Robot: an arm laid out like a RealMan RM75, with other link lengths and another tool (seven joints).
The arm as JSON. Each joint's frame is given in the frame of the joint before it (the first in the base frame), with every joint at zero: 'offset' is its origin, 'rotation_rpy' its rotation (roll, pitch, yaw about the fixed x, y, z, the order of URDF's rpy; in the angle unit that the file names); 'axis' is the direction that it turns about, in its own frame. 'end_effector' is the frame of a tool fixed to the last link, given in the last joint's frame.
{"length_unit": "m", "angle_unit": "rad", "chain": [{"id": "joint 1", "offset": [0.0, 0.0, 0.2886], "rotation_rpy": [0.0, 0.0, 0.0], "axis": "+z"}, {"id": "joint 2", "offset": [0.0, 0.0, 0.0], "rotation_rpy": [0.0, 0.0, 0.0], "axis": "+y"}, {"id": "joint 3", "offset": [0.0, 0.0, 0.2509], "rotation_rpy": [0.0, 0.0, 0.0], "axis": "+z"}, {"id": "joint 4", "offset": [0.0, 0.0, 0.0], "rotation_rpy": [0.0, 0.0, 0.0], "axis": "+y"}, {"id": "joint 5", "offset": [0.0, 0.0, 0.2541], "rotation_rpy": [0.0, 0.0, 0.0], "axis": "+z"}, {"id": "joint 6", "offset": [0.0, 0.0, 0.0], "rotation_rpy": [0.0, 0.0, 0.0], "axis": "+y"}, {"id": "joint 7", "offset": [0.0, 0.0, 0.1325], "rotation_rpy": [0.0, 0.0, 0.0], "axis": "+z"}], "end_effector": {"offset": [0.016, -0.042, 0.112], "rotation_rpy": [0.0, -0.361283, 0.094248]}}
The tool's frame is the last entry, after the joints.
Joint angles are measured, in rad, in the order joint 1, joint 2, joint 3, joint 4, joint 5, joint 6, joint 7. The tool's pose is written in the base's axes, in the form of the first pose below.
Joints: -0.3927 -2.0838 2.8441 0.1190 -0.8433 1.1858 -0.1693
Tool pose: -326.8 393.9 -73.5 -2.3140 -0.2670 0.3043
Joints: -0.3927 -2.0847 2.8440 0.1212 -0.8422 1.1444 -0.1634
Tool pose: -334.6 394.1 -78.8 -2.3185 -0.2377 0.3319
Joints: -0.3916 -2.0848 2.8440 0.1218 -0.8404 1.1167 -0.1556
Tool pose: -340.5 393.7 -82.0 -2.3191 -0.2135 0.3483
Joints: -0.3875 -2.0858 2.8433 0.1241 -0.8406 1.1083 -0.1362
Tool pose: -342.1 392.1 -83.4 -2.3120 -0.1977 0.3464
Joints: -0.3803 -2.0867 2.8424 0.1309 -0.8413 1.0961 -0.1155
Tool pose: -344.5 389.5 -86.0 -2.3068 -0.1824 0.3493
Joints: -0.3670 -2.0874 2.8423 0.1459 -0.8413 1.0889 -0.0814
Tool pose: -344.7 384.4 -89.7 -2.3003 -0.1667 0.3440
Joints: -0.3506 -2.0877 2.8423 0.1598 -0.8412 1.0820 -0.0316
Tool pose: -345.7 378.2 -92.9 -2.2863 -0.1387 0.3319
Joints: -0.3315 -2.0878 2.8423 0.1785 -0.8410 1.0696 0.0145
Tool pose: -347.5 371.0 -97.6 -2.2778 -0.1134 0.3281
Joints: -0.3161 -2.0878 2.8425 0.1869 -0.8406 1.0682 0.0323
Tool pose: -349.8 365.4 -99.3 -2.2749 -0.1066 0.3316
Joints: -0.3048 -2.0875 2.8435 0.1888 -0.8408 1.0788 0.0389
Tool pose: -350.8 361.4 -98.5 -2.2712 -0.1100 0.3304
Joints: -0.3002 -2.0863 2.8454 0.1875 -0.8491 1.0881 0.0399
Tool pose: -352.1 360.6 -95.6 -2.2640 -0.1166 0.3318
